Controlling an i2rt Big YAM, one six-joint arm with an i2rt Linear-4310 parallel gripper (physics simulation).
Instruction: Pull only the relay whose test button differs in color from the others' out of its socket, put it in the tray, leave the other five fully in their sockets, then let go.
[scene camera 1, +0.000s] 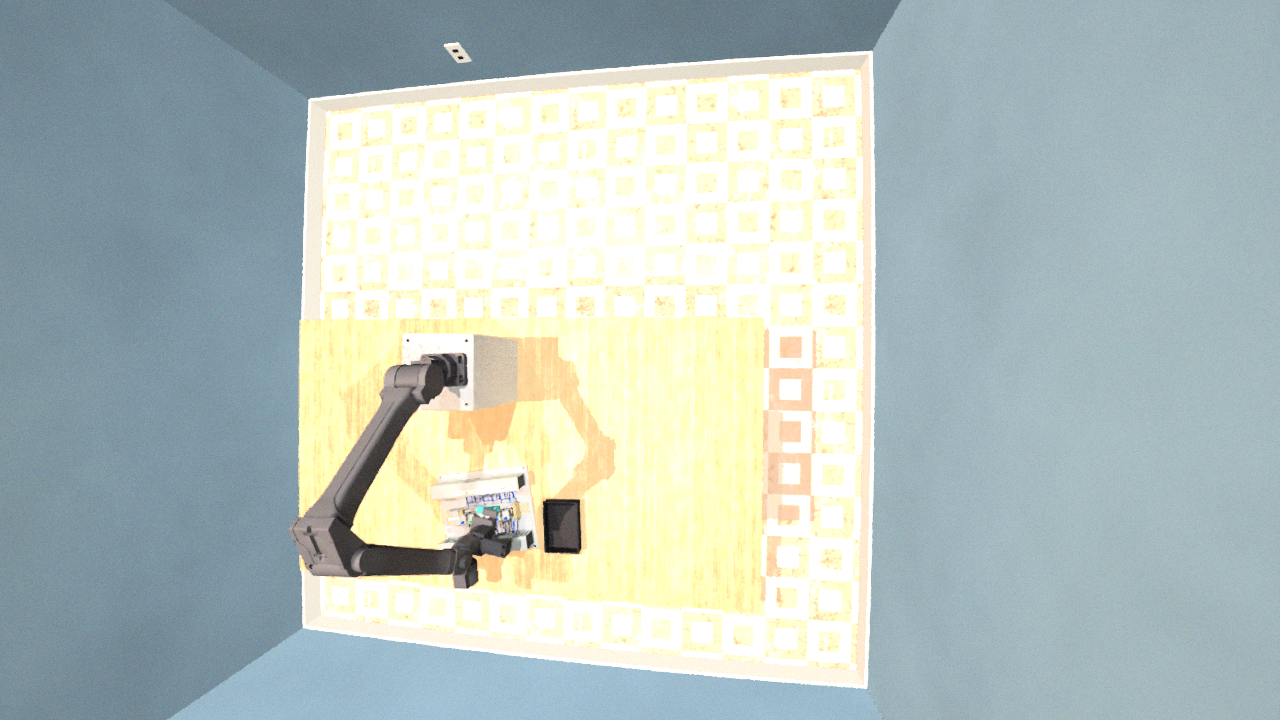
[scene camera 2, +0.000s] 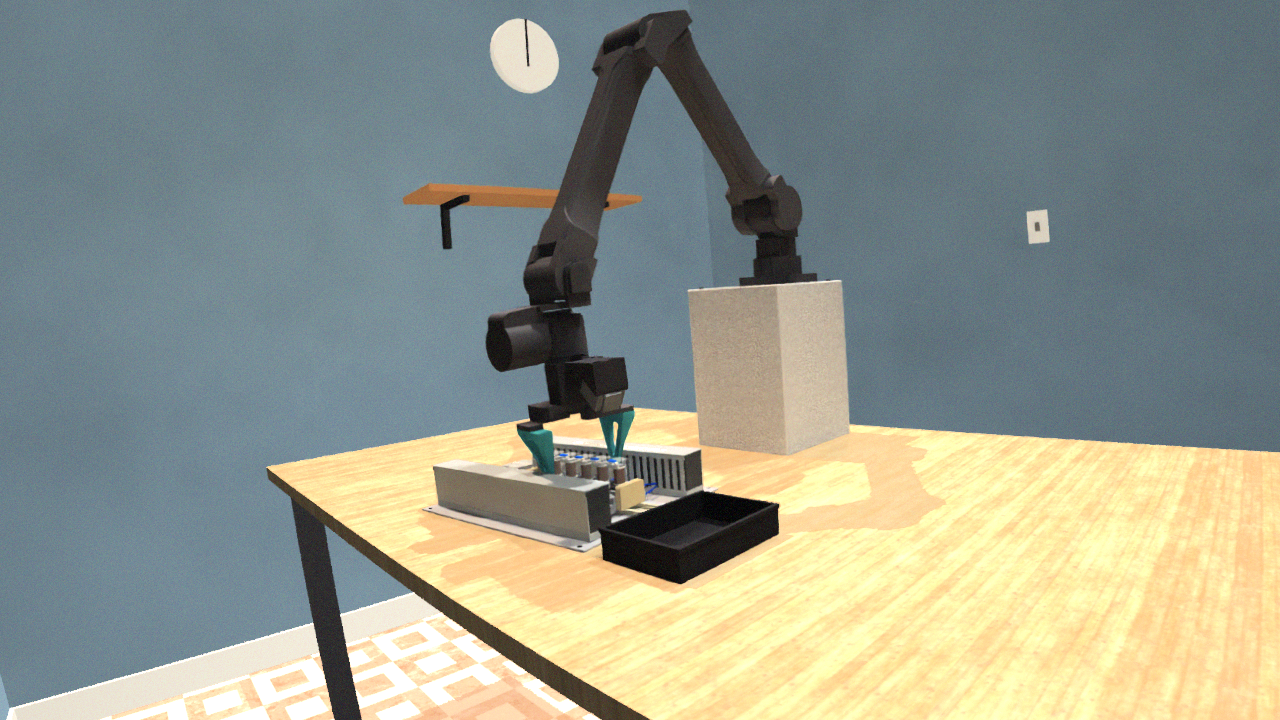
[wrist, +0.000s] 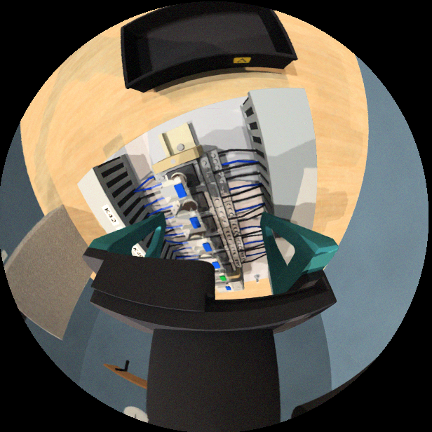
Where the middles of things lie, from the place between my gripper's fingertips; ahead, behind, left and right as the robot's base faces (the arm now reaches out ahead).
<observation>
The beige end block (scene camera 2: 627, 495) lies 30 mm behind my hand, 60 mm to the left of it and 20 mm below it. From my hand the other things lie so: panel (scene camera 1: 526, 521): 10 mm behind, 60 mm to the right, 50 mm below.
</observation>
